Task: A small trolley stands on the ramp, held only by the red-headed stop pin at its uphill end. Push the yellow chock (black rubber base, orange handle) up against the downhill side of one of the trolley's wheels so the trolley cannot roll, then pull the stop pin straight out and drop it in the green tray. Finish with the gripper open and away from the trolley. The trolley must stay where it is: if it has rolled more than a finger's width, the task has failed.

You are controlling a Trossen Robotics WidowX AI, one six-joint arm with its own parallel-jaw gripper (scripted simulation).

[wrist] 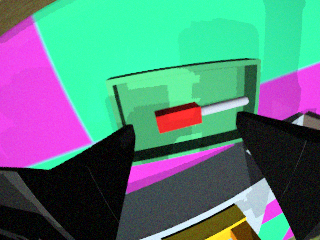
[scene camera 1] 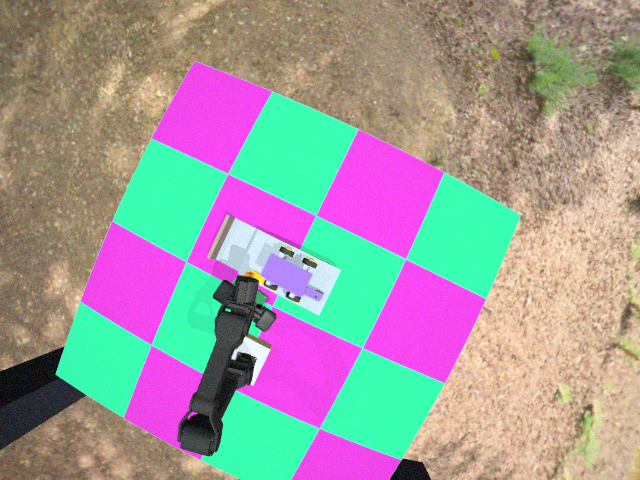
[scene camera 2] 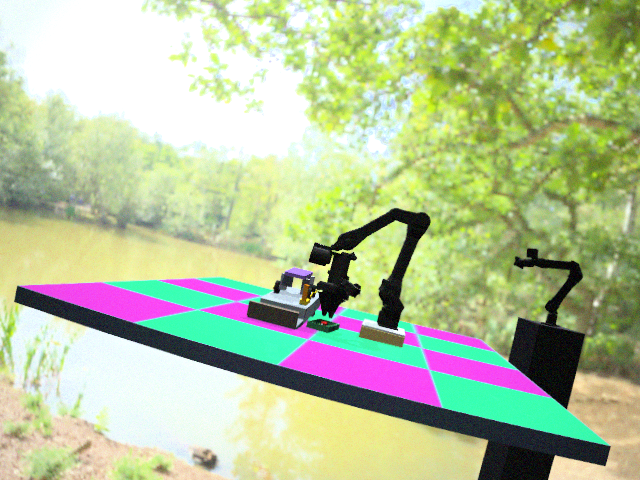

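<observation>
In the wrist view I can see my gripper, and scene camera 1 shows me the gripper as well. The pictures also give me a purple-topped trolley, together with a red-headed stop pin.
</observation>
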